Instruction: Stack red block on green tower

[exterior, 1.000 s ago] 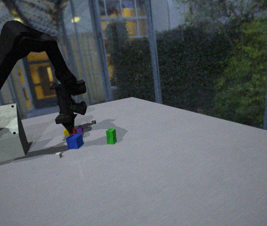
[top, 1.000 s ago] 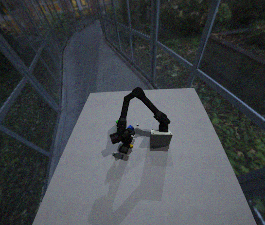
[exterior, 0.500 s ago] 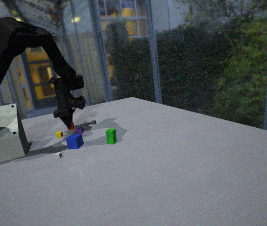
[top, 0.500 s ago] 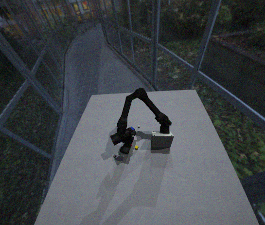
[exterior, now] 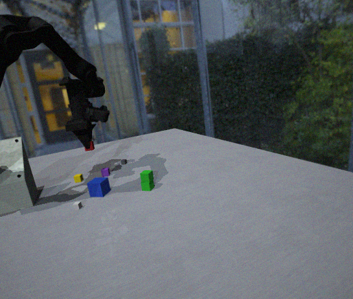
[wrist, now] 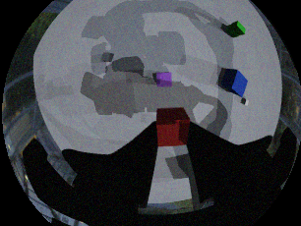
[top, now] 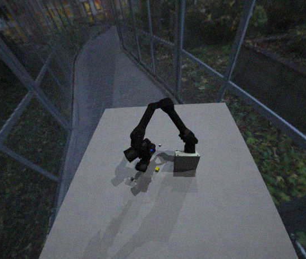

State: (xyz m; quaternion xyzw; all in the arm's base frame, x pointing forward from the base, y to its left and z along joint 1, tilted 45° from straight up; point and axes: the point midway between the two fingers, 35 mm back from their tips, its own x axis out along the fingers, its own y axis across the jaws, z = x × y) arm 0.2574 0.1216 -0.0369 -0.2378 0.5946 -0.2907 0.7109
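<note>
My gripper tip is now 9 cm above the purple block and 3 cm short of it. Round my gripper tip: red block 1 cm above; then small dark cube 10 cm below, 10 cm ahead, 9 cm to the left; then yellow block 9 cm below, 5 cm behind, 1 cm to the right.
</note>
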